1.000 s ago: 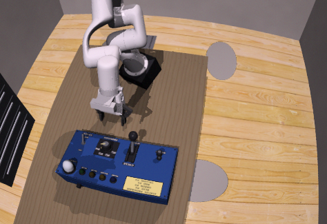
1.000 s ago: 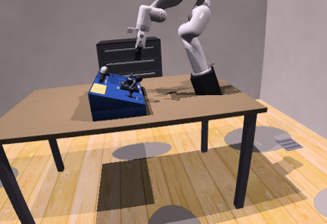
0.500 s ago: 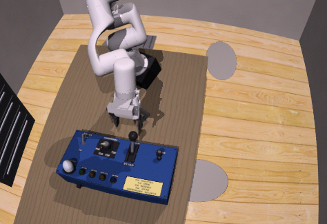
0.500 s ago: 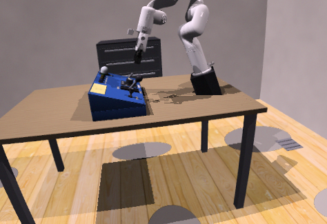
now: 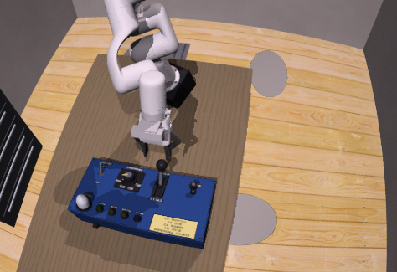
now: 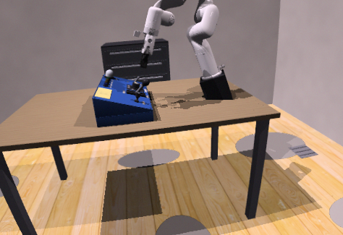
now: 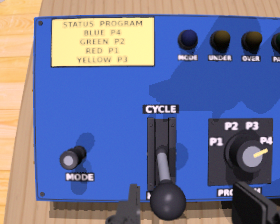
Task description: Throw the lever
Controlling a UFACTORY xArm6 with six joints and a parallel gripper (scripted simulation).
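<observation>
Right now my hand is 130 mm above the lever and 20 mm short of it. Also, from my hand: mode knob (140 mm below, 110 mm to the left, 70 mm ahead); then blue console (160 mm below, 70 mm to the right, 60 mm ahead); then program dial (140 mm to the right, 140 mm below, 20 mm ahead).
</observation>
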